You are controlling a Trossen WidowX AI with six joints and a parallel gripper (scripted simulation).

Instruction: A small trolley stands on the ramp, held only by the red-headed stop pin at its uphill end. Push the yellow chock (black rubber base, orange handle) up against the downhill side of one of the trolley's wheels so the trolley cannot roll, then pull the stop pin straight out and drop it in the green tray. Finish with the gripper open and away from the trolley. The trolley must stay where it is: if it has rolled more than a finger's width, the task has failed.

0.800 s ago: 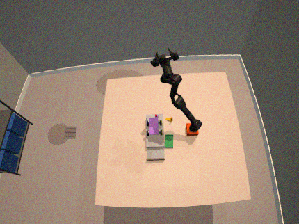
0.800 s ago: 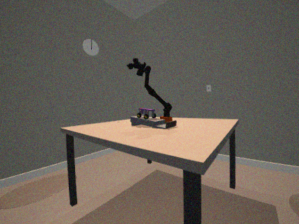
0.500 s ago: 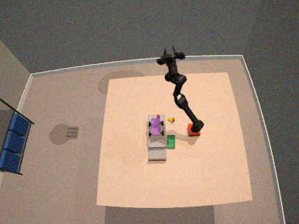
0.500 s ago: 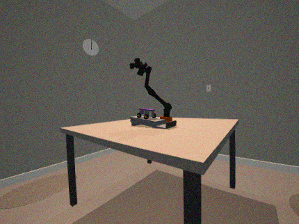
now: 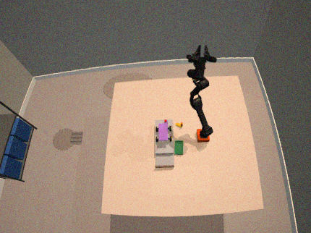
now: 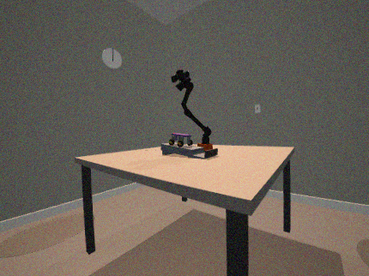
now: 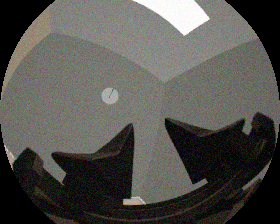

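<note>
The yellow chock is 15 cm ahead of my gripper tip, 19 cm to the left of it and 74 cm below it. Also, from my gripper tip: grey ramp (27 cm ahead, 33 cm to the left, 72 cm below); red-headed stop pin (26 cm ahead, 22 cm to the left, 63 cm below); purple-topped trolley (27 cm ahead, 32 cm to the left, 65 cm below).
</note>
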